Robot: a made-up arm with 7 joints.
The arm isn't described. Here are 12 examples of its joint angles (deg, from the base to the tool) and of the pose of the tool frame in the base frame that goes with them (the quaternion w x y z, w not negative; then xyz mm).
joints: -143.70 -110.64 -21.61 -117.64 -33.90 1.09 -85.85
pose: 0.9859 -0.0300 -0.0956 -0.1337 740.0 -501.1 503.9
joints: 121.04 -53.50 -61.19 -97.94 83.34 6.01 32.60
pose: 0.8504 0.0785 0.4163 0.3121 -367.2 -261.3 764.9
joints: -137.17 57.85 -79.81 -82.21 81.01 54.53 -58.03
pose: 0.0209 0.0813 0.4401 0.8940 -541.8 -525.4 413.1
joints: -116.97 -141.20 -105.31 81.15 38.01 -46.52 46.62
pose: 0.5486 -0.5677 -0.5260 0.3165 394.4 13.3 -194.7
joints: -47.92 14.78 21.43 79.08 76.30 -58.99 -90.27
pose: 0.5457 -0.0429 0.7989 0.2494 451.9 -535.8 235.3
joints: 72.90 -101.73 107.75 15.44 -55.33 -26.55 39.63
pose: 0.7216 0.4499 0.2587 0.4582 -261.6 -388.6 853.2
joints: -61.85 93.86 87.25 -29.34 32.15 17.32 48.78
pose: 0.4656 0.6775 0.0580 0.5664 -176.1 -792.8 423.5
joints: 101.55 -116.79 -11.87 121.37 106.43 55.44 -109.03
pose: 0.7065 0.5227 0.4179 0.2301 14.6 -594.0 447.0
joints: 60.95 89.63 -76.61 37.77 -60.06 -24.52 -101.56
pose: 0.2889 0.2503 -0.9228 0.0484 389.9 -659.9 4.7
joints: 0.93 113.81 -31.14 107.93 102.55 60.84 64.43
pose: 0.8150 -0.1896 0.4496 -0.3125 154.2 -609.3 251.4
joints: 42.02 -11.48 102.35 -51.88 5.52 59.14 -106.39
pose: 0.2619 -0.6456 0.2457 0.6740 227.4 256.9 158.9
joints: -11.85 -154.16 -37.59 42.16 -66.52 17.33 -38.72
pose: 0.1503 -0.8660 -0.3166 -0.3568 -216.9 -114.2 231.7
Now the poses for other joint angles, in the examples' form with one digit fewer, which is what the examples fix.
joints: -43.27 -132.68 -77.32 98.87 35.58 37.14 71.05
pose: 0.222 -0.598 -0.411 0.651 -179 -74 0
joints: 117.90 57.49 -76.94 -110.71 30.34 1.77 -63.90
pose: 0.782 0.112 0.541 0.287 75 98 -235
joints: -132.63 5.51 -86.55 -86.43 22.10 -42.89 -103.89
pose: 0.247 0.116 -0.864 -0.424 -180 -810 605
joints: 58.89 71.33 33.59 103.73 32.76 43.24 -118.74
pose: 0.058 -0.714 -0.655 0.239 243 -209 66
